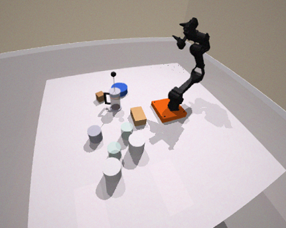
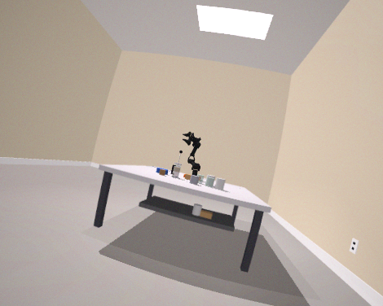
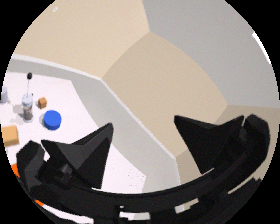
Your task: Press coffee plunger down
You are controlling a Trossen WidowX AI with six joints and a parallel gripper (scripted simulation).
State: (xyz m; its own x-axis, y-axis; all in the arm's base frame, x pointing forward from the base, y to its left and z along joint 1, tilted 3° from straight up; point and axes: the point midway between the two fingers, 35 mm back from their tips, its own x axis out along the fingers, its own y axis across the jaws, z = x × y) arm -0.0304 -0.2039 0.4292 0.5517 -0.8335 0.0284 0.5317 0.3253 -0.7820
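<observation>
The coffee press is 40 cm ahead of my gripper tip, 33 cm below it and 18 cm to the left of it. Also, from my gripper tip: blue disc (43 cm below, 35 cm ahead, 2 cm to the left); small brown cube (49 cm ahead, 43 cm below, 9 cm to the left).
</observation>
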